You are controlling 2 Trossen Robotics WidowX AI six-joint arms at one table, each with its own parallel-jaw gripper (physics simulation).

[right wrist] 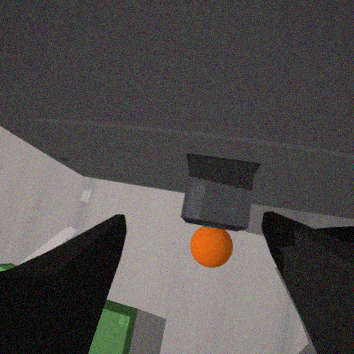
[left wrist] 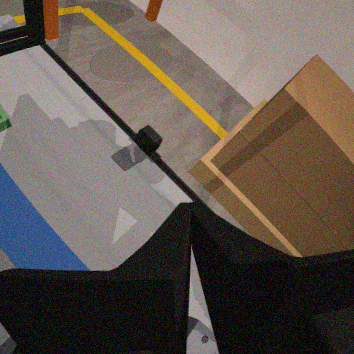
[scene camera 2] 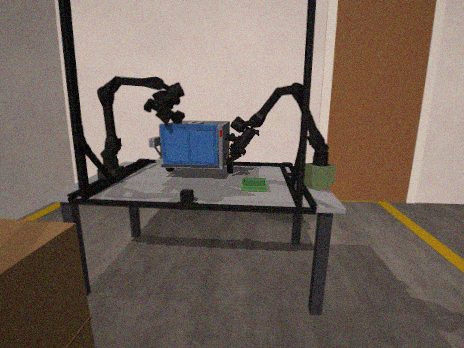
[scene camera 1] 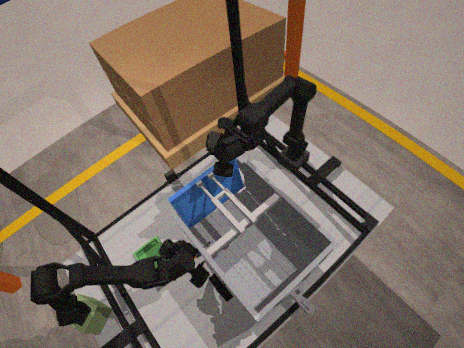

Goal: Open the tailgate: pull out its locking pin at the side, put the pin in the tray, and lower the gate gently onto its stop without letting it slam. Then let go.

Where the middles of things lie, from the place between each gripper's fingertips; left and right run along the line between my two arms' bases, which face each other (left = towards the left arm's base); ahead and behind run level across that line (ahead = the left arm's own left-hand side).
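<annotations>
The orange-tipped locking pin [right wrist: 210,245] sits 200 mm ahead of my left hand, 230 mm to the right of it, and 170 mm below it.
As for my right gripper, it's 10 mm short of the orange-tipped locking pin and 20 mm to the right of it, and it's 30 mm below it. Going by its middle, the pin is nearer to my right gripper than to my left hand.
</annotations>
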